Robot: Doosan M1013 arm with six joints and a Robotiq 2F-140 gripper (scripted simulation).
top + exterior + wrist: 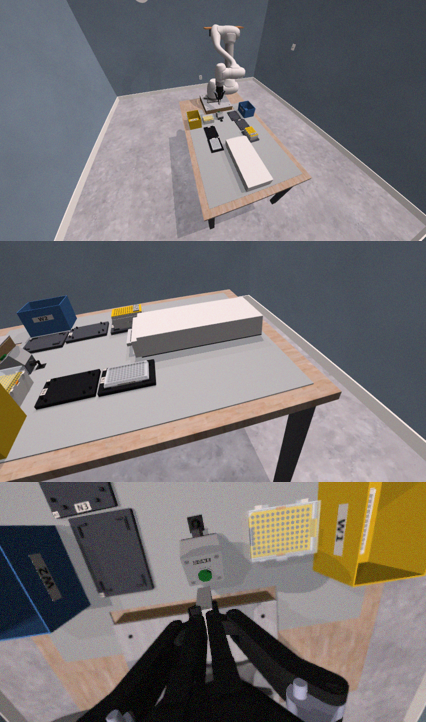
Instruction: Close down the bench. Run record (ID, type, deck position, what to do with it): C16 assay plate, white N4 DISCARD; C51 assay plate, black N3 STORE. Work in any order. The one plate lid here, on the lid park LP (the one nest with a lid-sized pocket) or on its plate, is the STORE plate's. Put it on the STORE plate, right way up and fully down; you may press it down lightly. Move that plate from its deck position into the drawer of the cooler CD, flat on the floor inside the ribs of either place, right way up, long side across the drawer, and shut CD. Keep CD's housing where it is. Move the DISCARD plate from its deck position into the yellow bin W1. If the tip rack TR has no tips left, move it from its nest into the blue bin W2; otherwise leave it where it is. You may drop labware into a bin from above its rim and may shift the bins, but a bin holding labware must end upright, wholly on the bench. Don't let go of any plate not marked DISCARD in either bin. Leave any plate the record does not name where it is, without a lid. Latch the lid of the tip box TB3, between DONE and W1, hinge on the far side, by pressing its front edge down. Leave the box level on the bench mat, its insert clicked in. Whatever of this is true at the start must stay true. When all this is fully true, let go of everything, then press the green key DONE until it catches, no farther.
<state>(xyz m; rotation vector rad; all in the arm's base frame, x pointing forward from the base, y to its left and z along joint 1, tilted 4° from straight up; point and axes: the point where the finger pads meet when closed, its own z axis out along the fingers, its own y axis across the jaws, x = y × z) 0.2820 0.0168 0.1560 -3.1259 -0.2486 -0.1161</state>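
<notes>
Now: hand 14 cm above the green DONE key. From my hand the other things lie so: yellow bin W1: 30 cm to the right, 17 cm below, 8 cm ahead; then white plate: 30 cm to the right, 20 cm below, 8 cm ahead; then black nest: 25 cm ahead, 20 cm below, 14 cm to the right.
</notes>
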